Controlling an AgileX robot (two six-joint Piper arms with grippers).
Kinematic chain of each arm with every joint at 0, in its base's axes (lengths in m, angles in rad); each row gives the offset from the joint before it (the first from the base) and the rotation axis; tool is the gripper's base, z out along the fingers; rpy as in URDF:
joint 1: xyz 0 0 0.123 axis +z
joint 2: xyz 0 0 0 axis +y
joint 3: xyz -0.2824 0 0.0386 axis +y
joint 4: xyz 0.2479 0 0.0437 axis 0.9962 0 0.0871
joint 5: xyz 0 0 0 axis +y
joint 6: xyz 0.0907 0 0.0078 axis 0.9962 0 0.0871
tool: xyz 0 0 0 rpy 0 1.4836 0
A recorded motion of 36 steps. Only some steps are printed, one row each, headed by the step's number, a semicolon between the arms.
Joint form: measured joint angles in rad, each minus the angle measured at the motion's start. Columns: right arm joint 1, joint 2, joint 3, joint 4, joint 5, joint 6; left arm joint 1, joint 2, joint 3, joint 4, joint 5, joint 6.
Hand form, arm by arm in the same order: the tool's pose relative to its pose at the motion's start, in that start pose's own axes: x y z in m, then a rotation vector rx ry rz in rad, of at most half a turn. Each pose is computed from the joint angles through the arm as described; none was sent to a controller.
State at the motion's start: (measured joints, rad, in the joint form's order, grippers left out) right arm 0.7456 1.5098 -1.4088 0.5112 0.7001 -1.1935; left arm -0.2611 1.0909 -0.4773 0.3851 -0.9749 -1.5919
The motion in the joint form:
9: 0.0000 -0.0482 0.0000 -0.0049 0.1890 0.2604; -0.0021 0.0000 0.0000 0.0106 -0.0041 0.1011
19: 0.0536 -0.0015 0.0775 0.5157 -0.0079 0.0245; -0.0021 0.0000 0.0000 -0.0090 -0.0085 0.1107
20: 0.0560 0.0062 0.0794 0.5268 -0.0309 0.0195; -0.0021 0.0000 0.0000 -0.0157 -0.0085 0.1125
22: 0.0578 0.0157 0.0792 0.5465 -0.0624 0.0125; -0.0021 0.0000 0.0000 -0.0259 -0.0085 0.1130
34: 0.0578 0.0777 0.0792 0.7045 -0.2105 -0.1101; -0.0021 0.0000 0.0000 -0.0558 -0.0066 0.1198
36: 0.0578 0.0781 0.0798 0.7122 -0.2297 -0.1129; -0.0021 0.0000 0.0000 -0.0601 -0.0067 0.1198
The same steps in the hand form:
9: -0.0013 0.0163 -0.0196 -0.1350 0.0602 0.2397; 0.0012 -0.0005 0.0001 0.0051 0.0105 0.1062
19: -0.0230 0.0304 0.0106 -0.1995 -0.2616 0.4269; -0.0002 -0.0009 0.0001 0.0090 -0.0060 0.1049
20: -0.0223 0.0293 0.0141 -0.1851 -0.2652 0.4372; -0.0007 -0.0009 0.0001 0.0088 -0.0115 0.1029
22: -0.0221 0.0270 0.0179 -0.1630 -0.2745 0.4542; -0.0015 -0.0009 0.0001 0.0085 -0.0200 0.0977
34: -0.0161 0.0137 0.0409 -0.0512 -0.3200 0.5148; -0.0038 -0.0007 0.0000 0.0055 -0.0447 0.0878
36: -0.0157 0.0120 0.0411 -0.0331 -0.3229 0.5223; -0.0041 -0.0007 0.0000 0.0055 -0.0483 0.0854

